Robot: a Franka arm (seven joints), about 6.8 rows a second.
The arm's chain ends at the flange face. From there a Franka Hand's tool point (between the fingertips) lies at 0.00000 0.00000 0.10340 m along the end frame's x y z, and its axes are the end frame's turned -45 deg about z.
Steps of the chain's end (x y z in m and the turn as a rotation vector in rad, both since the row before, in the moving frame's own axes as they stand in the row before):
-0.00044, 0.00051, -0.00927, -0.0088, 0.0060, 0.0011
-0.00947, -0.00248, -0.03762, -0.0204, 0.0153, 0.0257
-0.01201, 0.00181, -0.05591, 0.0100, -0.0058, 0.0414
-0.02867, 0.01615, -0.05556, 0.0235, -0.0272, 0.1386
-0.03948, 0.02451, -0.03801, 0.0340, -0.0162, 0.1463
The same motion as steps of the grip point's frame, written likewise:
-0.00088, 0.00113, -0.00928, -0.0105, -0.0020, 0.0011
-0.00535, -0.00585, -0.03765, -0.0252, -0.0036, 0.0257
-0.00944, -0.00836, -0.05592, 0.0112, 0.0030, 0.0414
-0.03171, -0.01257, -0.05563, 0.0359, -0.0026, 0.1386
-0.04368, -0.01415, -0.03808, 0.0355, 0.0126, 0.1463

